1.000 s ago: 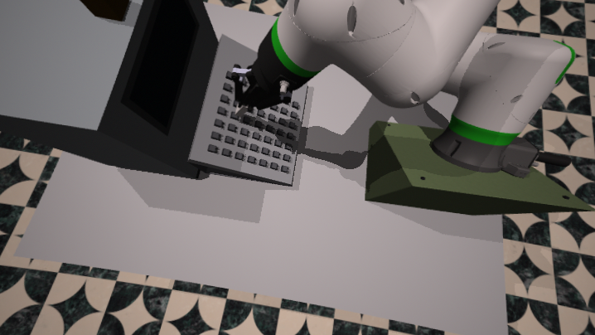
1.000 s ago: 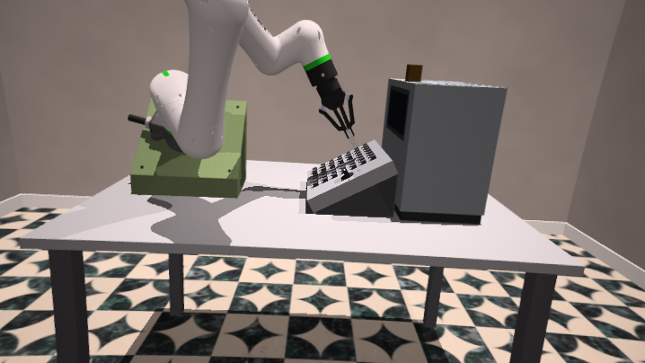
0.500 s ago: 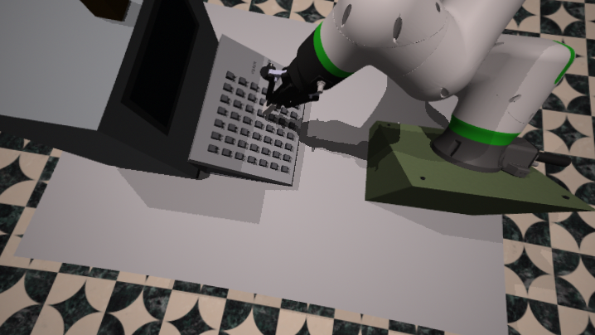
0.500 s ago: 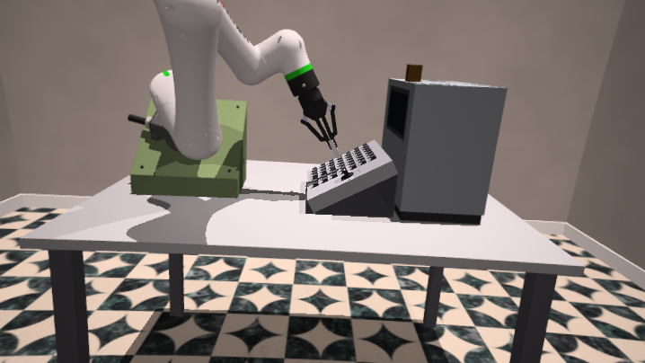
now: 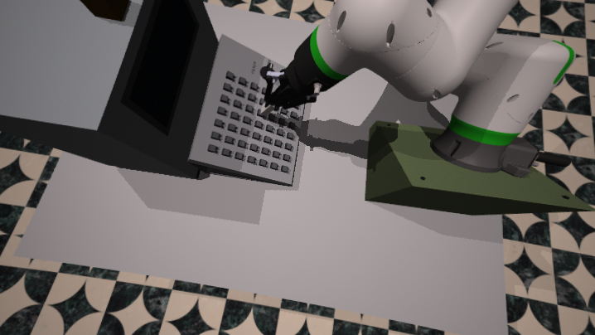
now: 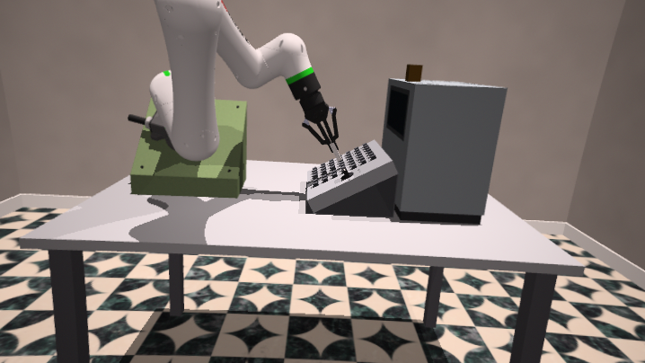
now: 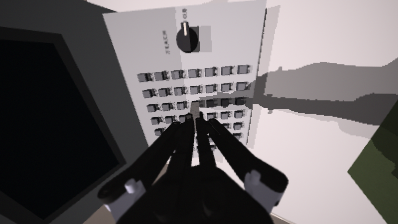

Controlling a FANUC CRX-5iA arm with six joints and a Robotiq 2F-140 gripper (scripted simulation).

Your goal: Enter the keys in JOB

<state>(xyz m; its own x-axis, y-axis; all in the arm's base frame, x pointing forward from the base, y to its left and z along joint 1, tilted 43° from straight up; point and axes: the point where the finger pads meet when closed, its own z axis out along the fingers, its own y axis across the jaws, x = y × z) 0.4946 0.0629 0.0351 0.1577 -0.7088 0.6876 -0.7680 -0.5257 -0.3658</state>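
Now: the key 6 cm below my hand, 3 cm to the left of it and 1 cm behind it. Also, from my hand: black selector knob: 13 cm to the right, 5 cm ahead, 4 cm below; then grey keypad: 8 cm below, 5 cm ahead, 1 cm to the right.
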